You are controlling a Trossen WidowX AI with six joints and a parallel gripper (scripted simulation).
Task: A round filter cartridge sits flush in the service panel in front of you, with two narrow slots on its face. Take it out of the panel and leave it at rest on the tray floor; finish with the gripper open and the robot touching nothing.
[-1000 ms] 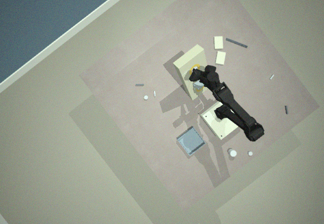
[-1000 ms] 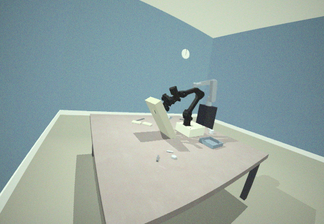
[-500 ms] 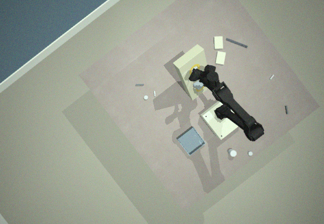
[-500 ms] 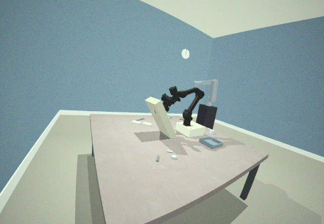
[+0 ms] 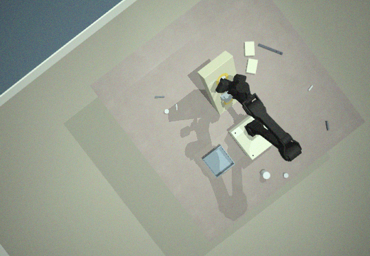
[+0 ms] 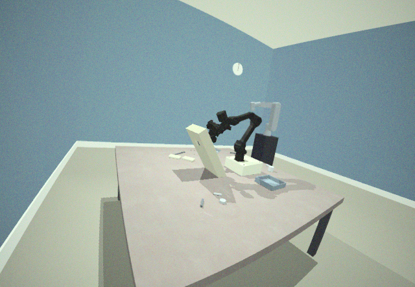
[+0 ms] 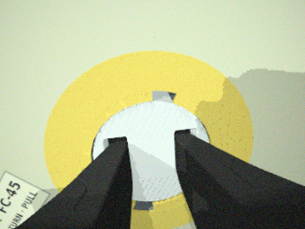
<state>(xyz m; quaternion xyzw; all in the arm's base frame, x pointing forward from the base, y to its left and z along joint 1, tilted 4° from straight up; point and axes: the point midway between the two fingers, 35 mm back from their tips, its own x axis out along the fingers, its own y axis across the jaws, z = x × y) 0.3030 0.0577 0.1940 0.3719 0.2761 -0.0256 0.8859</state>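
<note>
Right now my gripper tip is 1 cm short of the white round filter cartridge and 1 cm above it. The rest, counted from my gripper tip: grey flap (10 cm below, 9 cm behind, 2 cm to the right); then blue-grey tray (45 cm behind, 22 cm below, 20 cm to the left); then panel (8 cm below, 4 cm behind, 1 cm to the right).
</note>
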